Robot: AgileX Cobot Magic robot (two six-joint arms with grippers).
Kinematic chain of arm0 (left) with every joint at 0, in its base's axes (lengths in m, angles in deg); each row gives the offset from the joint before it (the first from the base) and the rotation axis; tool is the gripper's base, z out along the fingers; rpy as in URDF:
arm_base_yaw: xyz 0 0 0.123 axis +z
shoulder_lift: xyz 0 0 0 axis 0.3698 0.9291 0
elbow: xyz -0.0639 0.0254 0.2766 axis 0.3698 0.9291 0
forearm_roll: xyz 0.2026 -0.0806 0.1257 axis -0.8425 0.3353 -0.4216
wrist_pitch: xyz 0 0 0 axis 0.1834 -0.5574 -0.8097
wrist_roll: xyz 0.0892 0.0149 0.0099 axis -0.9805 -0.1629 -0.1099
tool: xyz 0 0 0 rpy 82.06 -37.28 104.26
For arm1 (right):
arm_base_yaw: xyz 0 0 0.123 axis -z
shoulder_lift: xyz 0 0 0 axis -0.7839 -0.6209 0
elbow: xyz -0.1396 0.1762 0.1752 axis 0.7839 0.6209 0
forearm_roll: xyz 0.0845 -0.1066 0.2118 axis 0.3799 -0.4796 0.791
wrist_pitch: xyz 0 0 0 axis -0.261 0.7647 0.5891
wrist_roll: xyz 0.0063 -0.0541 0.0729 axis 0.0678 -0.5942 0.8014
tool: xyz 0 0 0 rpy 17.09 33.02 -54.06
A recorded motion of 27 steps. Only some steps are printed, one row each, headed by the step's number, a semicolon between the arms.
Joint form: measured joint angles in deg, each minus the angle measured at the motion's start. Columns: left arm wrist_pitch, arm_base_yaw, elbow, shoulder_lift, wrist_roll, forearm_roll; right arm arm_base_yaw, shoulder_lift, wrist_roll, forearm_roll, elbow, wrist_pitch.
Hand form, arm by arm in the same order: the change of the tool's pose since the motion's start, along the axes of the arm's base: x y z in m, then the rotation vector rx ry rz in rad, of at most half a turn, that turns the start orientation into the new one. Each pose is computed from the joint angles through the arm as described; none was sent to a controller.
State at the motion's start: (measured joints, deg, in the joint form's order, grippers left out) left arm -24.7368 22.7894 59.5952 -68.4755 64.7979 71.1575; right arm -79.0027 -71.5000 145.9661 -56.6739 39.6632 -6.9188
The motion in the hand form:
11: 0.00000 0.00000 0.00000 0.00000 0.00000 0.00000; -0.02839 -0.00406 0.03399 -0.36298 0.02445 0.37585
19: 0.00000 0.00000 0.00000 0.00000 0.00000 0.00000; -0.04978 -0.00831 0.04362 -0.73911 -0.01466 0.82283
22: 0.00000 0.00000 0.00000 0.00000 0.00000 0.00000; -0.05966 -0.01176 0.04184 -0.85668 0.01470 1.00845
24: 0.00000 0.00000 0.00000 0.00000 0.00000 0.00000; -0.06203 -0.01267 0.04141 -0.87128 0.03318 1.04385
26: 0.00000 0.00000 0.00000 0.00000 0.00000 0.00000; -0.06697 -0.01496 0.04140 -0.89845 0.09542 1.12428
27: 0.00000 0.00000 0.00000 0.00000 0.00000 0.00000; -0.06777 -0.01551 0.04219 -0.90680 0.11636 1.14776
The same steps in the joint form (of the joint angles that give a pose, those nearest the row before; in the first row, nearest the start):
11: 0.00 0.00 0.00 0.00 0.00 0.00; 0.00 11.40 -28.99 0.00 0.46 20.51
19: 0.00 0.00 0.00 0.00 0.00 0.00; 0.00 16.44 -57.75 -3.38 0.52 34.78
22: 0.00 0.00 0.00 0.00 0.00 0.00; 0.00 17.48 -65.83 -6.36 0.51 42.00
24: 0.00 0.00 0.00 0.00 0.00 0.00; 0.00 17.65 -66.75 -7.05 0.40 44.06
26: 0.00 0.00 0.00 0.00 0.00 0.00; 0.00 17.88 -67.72 -9.23 -0.40 50.02
27: 0.00 0.00 0.00 0.00 0.00 0.00; 0.00 17.88 -67.84 -10.03 -0.92 52.08

